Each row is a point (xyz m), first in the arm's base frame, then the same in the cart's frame.
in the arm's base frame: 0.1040 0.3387 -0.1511
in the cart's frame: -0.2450 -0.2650 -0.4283
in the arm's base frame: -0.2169 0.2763 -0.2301
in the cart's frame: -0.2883 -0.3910 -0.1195
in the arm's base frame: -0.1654 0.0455 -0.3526
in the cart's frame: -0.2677 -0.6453 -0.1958
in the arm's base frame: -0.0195 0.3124 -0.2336
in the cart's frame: -0.3045 -0.3429 -0.3136
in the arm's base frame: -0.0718 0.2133 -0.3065
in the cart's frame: -0.3151 -0.4701 -0.2740
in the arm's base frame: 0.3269 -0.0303 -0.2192
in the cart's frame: -0.0997 -0.5904 -0.6803
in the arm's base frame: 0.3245 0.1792 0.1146
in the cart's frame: 0.0713 -0.2380 -0.6377
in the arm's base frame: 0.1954 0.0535 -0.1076
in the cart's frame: -0.0538 -0.4739 -0.5351
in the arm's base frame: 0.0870 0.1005 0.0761
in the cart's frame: 0.0735 -0.3481 -0.4098
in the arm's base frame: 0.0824 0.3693 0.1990
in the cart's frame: 0.0344 -0.0569 -0.3775
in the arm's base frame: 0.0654 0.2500 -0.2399
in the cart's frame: -0.2741 -0.3905 -0.4028
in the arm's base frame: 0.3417 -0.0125 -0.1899
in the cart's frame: -0.0840 -0.5585 -0.6915
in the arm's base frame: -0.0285 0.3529 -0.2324
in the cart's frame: -0.3253 -0.3090 -0.3018
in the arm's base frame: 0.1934 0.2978 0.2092
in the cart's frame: 0.0844 -0.1009 -0.4920
